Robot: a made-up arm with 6 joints.
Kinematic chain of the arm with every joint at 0, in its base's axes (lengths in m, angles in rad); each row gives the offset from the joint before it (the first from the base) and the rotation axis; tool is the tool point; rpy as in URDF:
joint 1: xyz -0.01 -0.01 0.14 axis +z
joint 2: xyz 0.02 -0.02 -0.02 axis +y
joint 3: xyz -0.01 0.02 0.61 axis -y
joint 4: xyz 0.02 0 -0.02 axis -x
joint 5: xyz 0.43 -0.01 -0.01 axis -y
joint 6: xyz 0.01 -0.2 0 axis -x
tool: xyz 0 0 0.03 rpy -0.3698 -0.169 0.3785
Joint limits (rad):
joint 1: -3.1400..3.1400
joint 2: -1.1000..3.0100
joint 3: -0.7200..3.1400
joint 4: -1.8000..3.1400
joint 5: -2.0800..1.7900
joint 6: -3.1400..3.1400
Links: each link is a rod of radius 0.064 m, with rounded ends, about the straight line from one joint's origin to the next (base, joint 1, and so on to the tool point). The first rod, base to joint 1, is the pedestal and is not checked.
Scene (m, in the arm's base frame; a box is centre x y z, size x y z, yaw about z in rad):
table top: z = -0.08
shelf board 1: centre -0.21 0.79 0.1 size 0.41 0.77 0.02 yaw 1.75
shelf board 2: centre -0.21 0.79 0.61 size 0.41 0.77 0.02 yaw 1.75
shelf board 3: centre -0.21 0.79 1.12 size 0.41 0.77 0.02 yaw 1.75
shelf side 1: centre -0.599 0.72 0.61 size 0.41 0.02 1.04 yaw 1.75
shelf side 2: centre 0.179 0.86 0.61 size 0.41 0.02 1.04 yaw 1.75
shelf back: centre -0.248 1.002 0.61 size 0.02 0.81 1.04 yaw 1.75
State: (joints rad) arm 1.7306 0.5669 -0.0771 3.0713 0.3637 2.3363
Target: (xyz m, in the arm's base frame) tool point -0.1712 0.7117 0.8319
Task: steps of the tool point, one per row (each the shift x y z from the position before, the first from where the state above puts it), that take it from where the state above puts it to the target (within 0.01 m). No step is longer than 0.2 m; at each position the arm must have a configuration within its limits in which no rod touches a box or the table.
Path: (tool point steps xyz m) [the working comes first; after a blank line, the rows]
Joints at the target: 1.5618 0.4456 0.6292 2.7763 0.3769 2.4069
Straight joint move there: touches shelf board 2.

1: 0.0174 -0.0902 0.0078
2: 0.0176 -0.0966 0.0001
3: 0.0172 -0.1018 -0.0078
4: 0.0402 0.0755 0.1355
5: 0.0506 0.0195 0.1587
6: 0.0441 -0.0427 0.1627
7: -0.0147 0.1406 0.0201
8: -0.0347 0.1324 -0.0201

